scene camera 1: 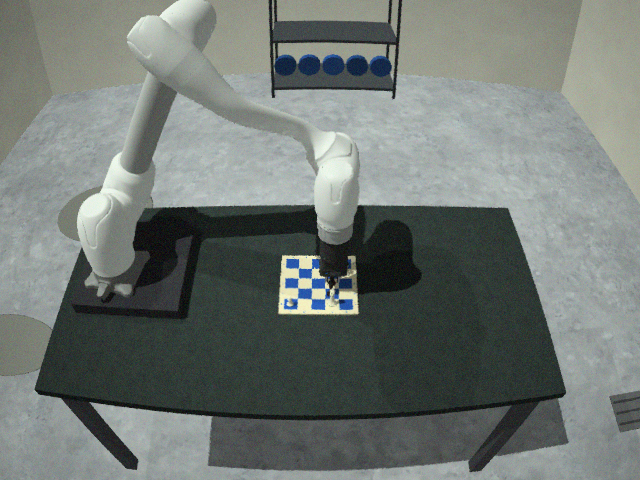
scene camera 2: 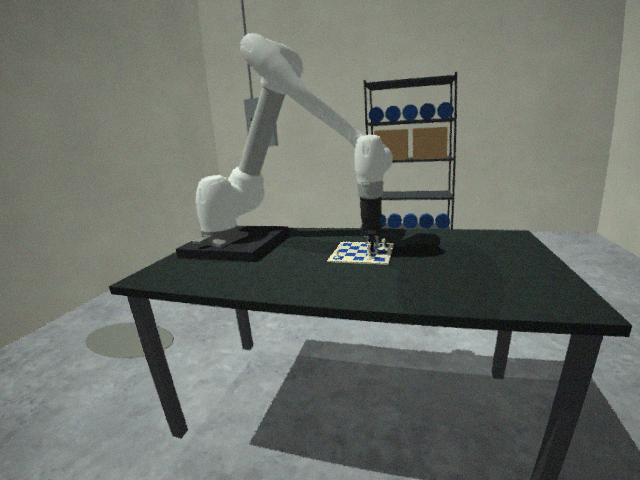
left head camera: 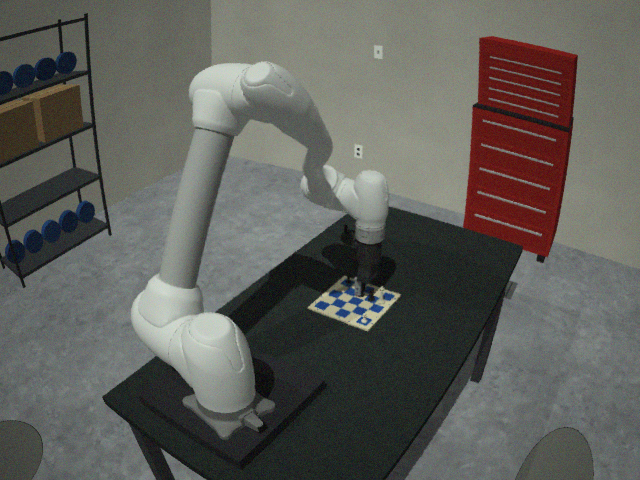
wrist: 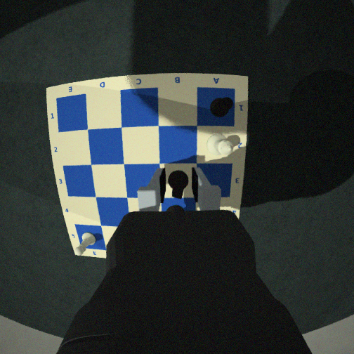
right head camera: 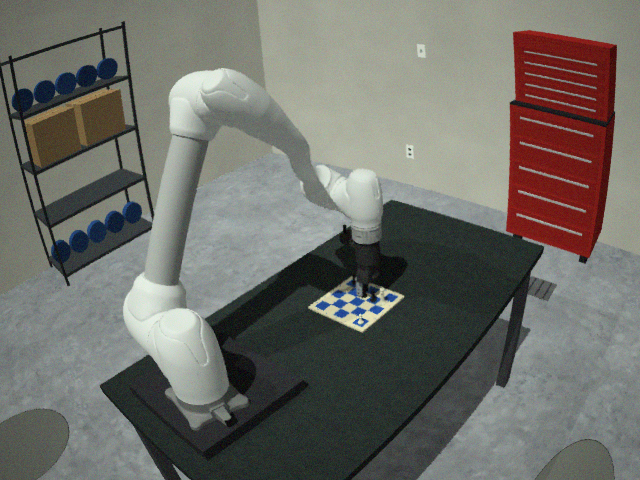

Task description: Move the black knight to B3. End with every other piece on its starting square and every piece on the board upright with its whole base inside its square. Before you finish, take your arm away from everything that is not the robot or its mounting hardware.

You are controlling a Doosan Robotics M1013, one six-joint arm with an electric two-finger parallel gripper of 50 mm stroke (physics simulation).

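Frame: origin at the arm's base, x ahead, y left, z up, level; metres.
Seen in the pictures: gripper, fingertip midpoint: [scene camera 1: 332, 279] [scene camera 2: 372, 248] [left head camera: 360, 292] [right head camera: 363, 292]; arm's base, origin of the base link: [scene camera 1: 117, 271] [scene camera 2: 221, 239] [left head camera: 228, 406] [right head camera: 206, 399].
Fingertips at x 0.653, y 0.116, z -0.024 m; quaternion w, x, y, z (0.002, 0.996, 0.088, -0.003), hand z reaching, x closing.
Offsets run from my fingertips to a thing's top centre. Level surfaces: height alone.
The black knight [wrist: 177, 180] stands on B3, seen from above between my gripper's {dx +0.000, dy -0.004, dz +0.029 m} [wrist: 178, 177] [scene camera 1: 331, 277] [left head camera: 361, 290] parted fingers, with a gap on each side. My gripper is open, low over the board [wrist: 110, 180] [scene camera 1: 281, 289] [left head camera: 316, 310]; its body hides B5 and most of B4 in the wrist view. A black piece {dx +0.029, dy +0.075, dz +0.021 m} [wrist: 220, 107] [left head camera: 348, 281] is on A1. A white piece [wrist: 220, 145] is on A2. A white piece {dx -0.102, dy -0.102, dz +0.021 m} [wrist: 88, 239] [scene camera 1: 290, 303] is on E5. Another black piece {dx +0.003, dy -0.045, dz +0.033 m} [left head camera: 371, 295] [right head camera: 373, 297] stands close beside the fingers, and a white piece {dx +0.012, dy -0.078, dz +0.053 m} [scene camera 1: 332, 301] [right head camera: 382, 293] is on B5.
The board lies on a dark table {dz -0.017 m} [scene camera 1: 248, 356] [scene camera 2: 310, 289]. My arm's base stands on a dark plate [scene camera 1: 129, 311] at the table's left end. A shelf rack [scene camera 2: 454, 175] and a red tool cabinet [left head camera: 516, 170] stand off the table.
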